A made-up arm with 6 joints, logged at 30 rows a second.
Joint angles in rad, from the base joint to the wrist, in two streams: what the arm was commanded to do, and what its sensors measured. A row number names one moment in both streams.
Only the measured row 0 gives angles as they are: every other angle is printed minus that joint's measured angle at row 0.
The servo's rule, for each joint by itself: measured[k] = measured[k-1] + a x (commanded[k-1-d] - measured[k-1]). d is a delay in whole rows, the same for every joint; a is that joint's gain. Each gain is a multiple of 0.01, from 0.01 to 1. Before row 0 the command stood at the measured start. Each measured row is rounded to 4 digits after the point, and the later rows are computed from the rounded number. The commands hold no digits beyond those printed.
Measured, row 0:
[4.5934, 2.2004, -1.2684, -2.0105, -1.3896, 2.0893]
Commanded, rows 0 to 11:
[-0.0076, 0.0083, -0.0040, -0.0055, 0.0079, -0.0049]
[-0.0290, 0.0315, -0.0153, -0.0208, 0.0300, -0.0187]
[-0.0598, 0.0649, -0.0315, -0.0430, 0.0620, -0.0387]
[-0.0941, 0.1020, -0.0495, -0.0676, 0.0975, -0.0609]
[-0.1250, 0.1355, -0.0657, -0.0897, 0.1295, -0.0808]
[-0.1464, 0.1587, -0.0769, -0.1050, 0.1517, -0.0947]
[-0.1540, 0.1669, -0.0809, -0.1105, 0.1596, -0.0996]
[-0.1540, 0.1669, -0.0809, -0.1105, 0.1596, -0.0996]
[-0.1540, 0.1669, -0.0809, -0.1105, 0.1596, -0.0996]
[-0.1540, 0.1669, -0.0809, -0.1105, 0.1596, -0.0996]
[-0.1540, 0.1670, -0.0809, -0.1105, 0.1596, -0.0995]
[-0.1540, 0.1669, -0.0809, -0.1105, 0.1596, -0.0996]
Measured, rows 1 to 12:
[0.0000, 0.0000, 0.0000, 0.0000, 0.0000, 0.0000]
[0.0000, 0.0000, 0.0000, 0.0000, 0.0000, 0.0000]
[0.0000, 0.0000, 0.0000, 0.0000, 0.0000, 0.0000]
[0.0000, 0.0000, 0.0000, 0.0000, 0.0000, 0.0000]
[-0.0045, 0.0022, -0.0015, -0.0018, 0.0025, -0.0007]
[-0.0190, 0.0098, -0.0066, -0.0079, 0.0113, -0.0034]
[-0.0431, 0.0241, -0.0158, -0.0191, 0.0275, -0.0087]
[-0.0732, 0.0444, -0.0283, -0.0346, 0.0499, -0.0165]
[-0.1038, 0.0681, -0.0421, -0.0522, 0.0754, -0.0261]
[-0.1289, 0.0917, -0.0550, -0.0691, 0.0998, -0.0364]
[-0.1437, 0.1113, -0.0646, -0.0823, 0.1189, -0.0459]
[-0.1498, 0.1258, -0.0706, -0.0913, 0.1319, -0.0540]
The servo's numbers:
d 4
a 0.59 0.26 0.37 0.32 0.32 0.15

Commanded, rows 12 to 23:
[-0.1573, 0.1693, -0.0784, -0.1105, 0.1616, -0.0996]
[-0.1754, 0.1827, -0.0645, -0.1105, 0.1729, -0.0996]
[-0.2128, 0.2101, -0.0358, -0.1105, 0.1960, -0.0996]
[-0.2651, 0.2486, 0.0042, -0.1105, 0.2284, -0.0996]
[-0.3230, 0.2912, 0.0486, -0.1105, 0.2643, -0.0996]
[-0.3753, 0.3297, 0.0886, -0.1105, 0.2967, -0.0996]
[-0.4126, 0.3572, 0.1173, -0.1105, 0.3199, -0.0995]
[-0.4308, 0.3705, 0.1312, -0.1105, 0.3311, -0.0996]
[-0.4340, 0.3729, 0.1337, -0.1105, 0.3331, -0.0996]
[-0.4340, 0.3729, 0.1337, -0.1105, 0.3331, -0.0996]
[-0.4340, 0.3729, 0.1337, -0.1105, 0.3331, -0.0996]
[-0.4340, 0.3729, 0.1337, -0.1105, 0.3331, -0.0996]
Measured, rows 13 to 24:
[-0.1523, 0.1365, -0.0744, -0.0974, 0.1408, -0.0608]
[-0.1533, 0.1444, -0.0768, -0.1016, 0.1468, -0.0666]
[-0.1537, 0.1503, -0.0783, -0.1044, 0.1509, -0.0715]
[-0.1539, 0.1546, -0.0793, -0.1064, 0.1537, -0.0757]
[-0.1559, 0.1584, -0.0790, -0.1077, 0.1562, -0.0793]
[-0.1674, 0.1647, -0.0736, -0.1086, 0.1615, -0.0823]
[-0.1942, 0.1765, -0.0596, -0.1092, 0.1725, -0.0849]
[-0.2360, 0.1952, -0.0360, -0.1096, 0.1904, -0.0871]
[-0.2873, 0.2202, -0.0047, -0.1099, 0.2140, -0.0890]
[-0.3392, 0.2487, 0.0298, -0.1101, 0.2405, -0.0906]
[-0.3825, 0.2769, 0.0622, -0.1102, 0.2659, -0.0919]
[-0.4110, 0.3012, 0.0877, -0.1103, 0.2868, -0.0931]

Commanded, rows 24 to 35:
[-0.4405, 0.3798, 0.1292, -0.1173, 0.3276, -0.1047]
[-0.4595, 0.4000, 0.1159, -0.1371, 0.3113, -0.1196]
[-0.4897, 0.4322, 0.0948, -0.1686, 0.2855, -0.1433]
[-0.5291, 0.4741, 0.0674, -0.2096, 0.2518, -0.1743]
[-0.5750, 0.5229, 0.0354, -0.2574, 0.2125, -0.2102]
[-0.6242, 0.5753, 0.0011, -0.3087, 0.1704, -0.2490]
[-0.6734, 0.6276, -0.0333, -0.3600, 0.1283, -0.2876]
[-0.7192, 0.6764, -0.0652, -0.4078, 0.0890, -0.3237]
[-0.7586, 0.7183, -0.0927, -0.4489, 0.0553, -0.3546]
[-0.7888, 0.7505, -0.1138, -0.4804, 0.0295, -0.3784]
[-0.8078, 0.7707, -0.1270, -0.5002, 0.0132, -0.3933]
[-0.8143, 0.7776, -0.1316, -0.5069, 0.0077, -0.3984]
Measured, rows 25 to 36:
[-0.4246, 0.3198, 0.1047, -0.1104, 0.3016, -0.0941]
[-0.4301, 0.3336, 0.1154, -0.1104, 0.3117, -0.0949]
[-0.4324, 0.3438, 0.1222, -0.1104, 0.3185, -0.0956]
[-0.4333, 0.3514, 0.1265, -0.1104, 0.3232, -0.0962]
[-0.4375, 0.3588, 0.1275, -0.1126, 0.3246, -0.0975]
[-0.4505, 0.3695, 0.1232, -0.1204, 0.3203, -0.1008]
[-0.4736, 0.3858, 0.1127, -0.1358, 0.3092, -0.1072]
[-0.5063, 0.4088, 0.0959, -0.1594, 0.2908, -0.1173]
[-0.5468, 0.4385, 0.0735, -0.1908, 0.2657, -0.1312]
[-0.5925, 0.4741, 0.0467, -0.2285, 0.2352, -0.1489]
[-0.6402, 0.5140, 0.0171, -0.2706, 0.2010, -0.1697]
[-0.6868, 0.5562, -0.0134, -0.3145, 0.1652, -0.1928]

